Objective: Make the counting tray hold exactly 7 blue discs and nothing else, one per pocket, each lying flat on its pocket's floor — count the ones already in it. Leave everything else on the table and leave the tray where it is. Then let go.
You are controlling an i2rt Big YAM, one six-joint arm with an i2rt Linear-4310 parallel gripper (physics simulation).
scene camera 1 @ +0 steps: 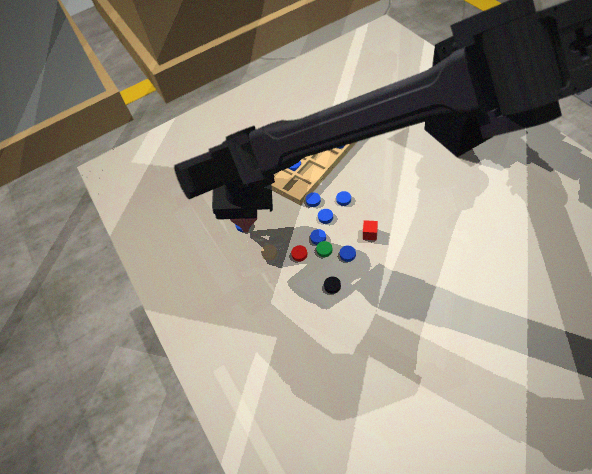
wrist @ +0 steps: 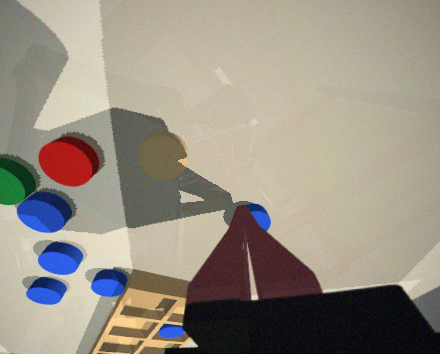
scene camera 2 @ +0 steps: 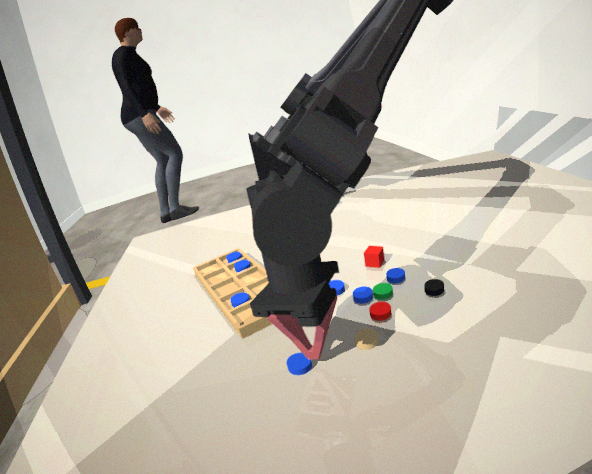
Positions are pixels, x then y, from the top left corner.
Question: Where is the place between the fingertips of the gripper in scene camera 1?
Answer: At 246, 229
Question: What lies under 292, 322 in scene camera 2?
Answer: The gripper.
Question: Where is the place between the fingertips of the gripper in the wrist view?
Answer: At 242, 211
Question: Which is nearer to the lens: the wooden counting tray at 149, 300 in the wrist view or the tan disc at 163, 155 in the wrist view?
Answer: The tan disc.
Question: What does the red disc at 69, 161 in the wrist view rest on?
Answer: The table.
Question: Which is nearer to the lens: the wooden counting tray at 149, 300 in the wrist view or the red disc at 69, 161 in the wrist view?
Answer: The red disc.
